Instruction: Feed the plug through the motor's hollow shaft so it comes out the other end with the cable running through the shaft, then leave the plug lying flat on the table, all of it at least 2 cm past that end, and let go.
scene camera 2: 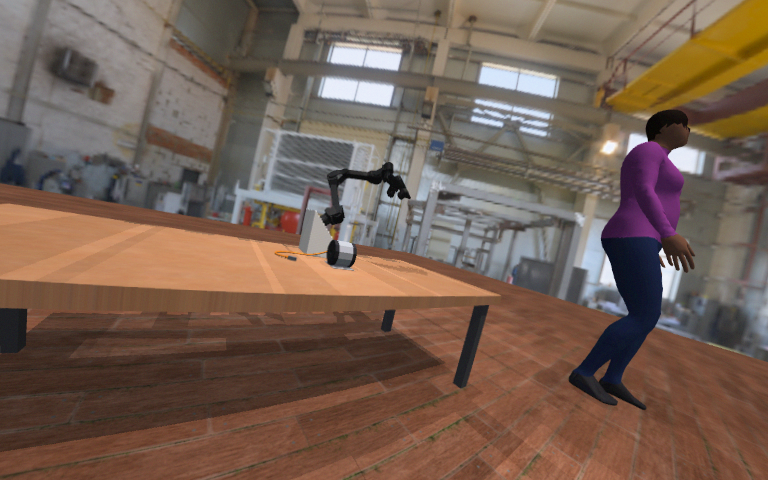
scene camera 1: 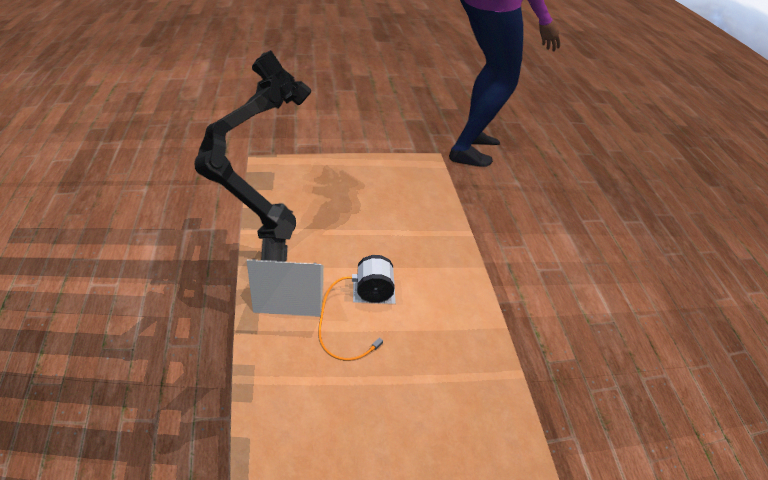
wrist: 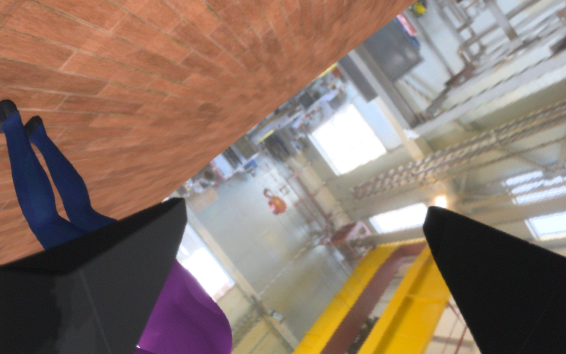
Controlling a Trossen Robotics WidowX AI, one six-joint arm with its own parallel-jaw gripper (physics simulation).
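Places are measured from the arm's base along level axes (x ahead, y left, z up), in metres.
Where they show: gripper, fingertip midpoint: (scene camera 2: 408, 194) (wrist: 307, 213); arm's base, link origin: (scene camera 2: 318, 224) (scene camera 1: 272, 261).
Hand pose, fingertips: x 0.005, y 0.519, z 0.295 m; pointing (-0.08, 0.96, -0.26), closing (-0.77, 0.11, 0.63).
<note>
Each offset is from my fingertips to the top centre of the thing. Level surfaces: height alone.
The motor @(dx +0.274, dy -0.500, dz -0.334 m) (scene camera 1: 375, 270) (scene camera 2: 346, 254) is a white drum with black ends on a grey base plate. One black end faces scene camera 1; the shaft opening is too small to see through. An orange cable (scene camera 1: 321, 325) (scene camera 2: 276, 253) leaves the motor's left side in the scene camera 1 view and curves over the table @(dz -0.436 m) (scene camera 1: 396, 430) (scene camera 2: 186, 254). It ends in the grey plug @(dx +0.266, dy -0.693, dz -0.422 m) (scene camera 1: 377, 343) (scene camera 2: 291, 258), which lies on the table, apart from the motor and outside its shaft. My gripper (scene camera 1: 287, 84) (scene camera 2: 400, 192) (wrist: 307, 213) is open and empty, high above the table's far part, away from the plug.
A grey upright panel (scene camera 1: 286, 287) (scene camera 2: 314, 234) stands beside the arm's base, left of the motor in the scene camera 1 view, close to the cable's curve. A person (scene camera 1: 498, 62) (scene camera 2: 640, 198) (wrist: 37, 185) in a purple top stands on the floor past the table's far end.
</note>
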